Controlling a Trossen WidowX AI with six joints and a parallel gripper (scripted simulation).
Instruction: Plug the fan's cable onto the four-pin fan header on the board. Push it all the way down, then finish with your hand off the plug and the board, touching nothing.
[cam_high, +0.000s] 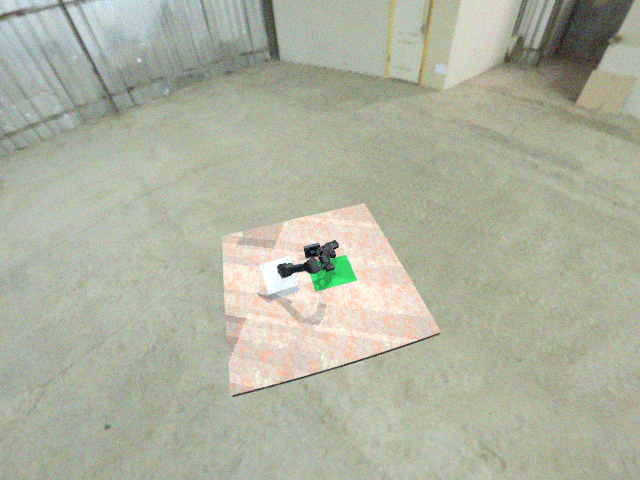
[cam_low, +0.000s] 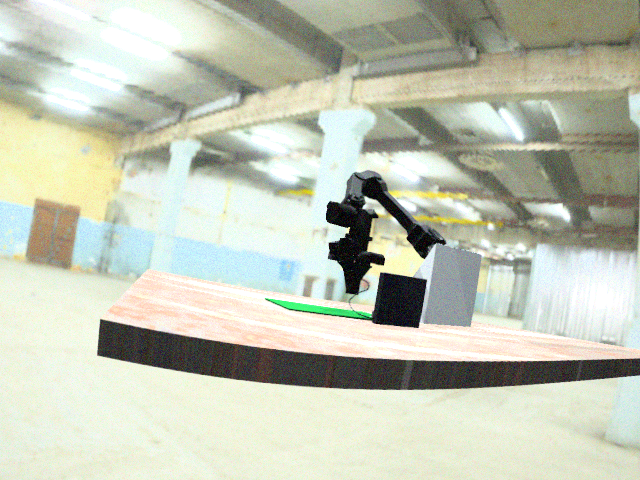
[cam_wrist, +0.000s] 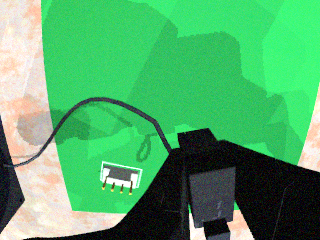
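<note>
The dark fan plug lies 1 cm behind my gripper tip and 1 cm above it. Round my gripper tip: green board (4 cm ahead, 1 cm to the right, 8 cm below); white fan header (6 cm behind, 5 cm to the left, 7 cm below); black fan (6 cm behind, 17 cm to the left, 1 cm below).
</note>
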